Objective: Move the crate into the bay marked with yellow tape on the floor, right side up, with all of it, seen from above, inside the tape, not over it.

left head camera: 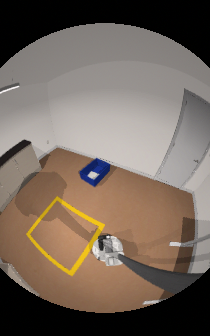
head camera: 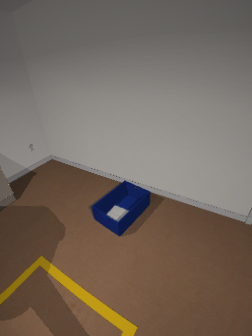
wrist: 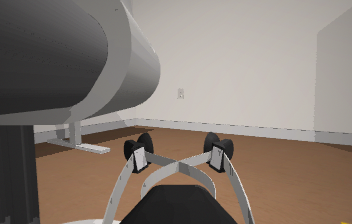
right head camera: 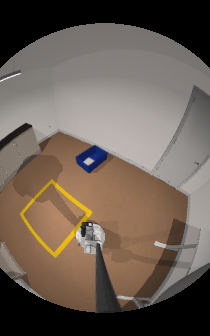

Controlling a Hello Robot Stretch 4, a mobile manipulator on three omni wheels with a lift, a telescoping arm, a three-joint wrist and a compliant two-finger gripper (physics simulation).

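Frame: origin at the robot's base, x up, y left, z back, level; metres.
Where they show: gripper, fingertip midpoint: (left head camera: 102,260) (wrist: 178,144) (right head camera: 82,246).
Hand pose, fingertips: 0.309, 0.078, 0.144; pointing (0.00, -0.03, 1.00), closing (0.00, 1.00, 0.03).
Each offset is from my fingertips to the top centre of the thing, as dx, dy, dz. "spot": to the spot under its first point.
A blue open-topped crate @[-0.117, +0.053, -1.700] (head camera: 135,212) (left head camera: 99,176) (right head camera: 95,163) stands upright on the floor near the back wall, with a white item @[-0.308, +0.082, -1.631] (head camera: 117,212) (left head camera: 93,175) (right head camera: 88,161) inside. The bay is outlined in yellow tape @[spot: -0.336, +0.369, -0.782] (head camera: 82,293) (left head camera: 80,212) (right head camera: 71,195) on the floor. The crate is outside the bay, between its far side and the wall. My gripper (wrist: 178,144) is open in the wrist view, its two black fingertips apart with floor showing between them. It is away from the crate, which does not show in the wrist view.
My base (left head camera: 114,254) (right head camera: 91,242) stands beside the bay's right corner. A cabinet (left head camera: 20,170) (right head camera: 19,150) stands at the left wall, a grey door (left head camera: 187,145) (right head camera: 182,142) is at the right. A light metal foot (wrist: 92,148) rests on the floor in the wrist view.
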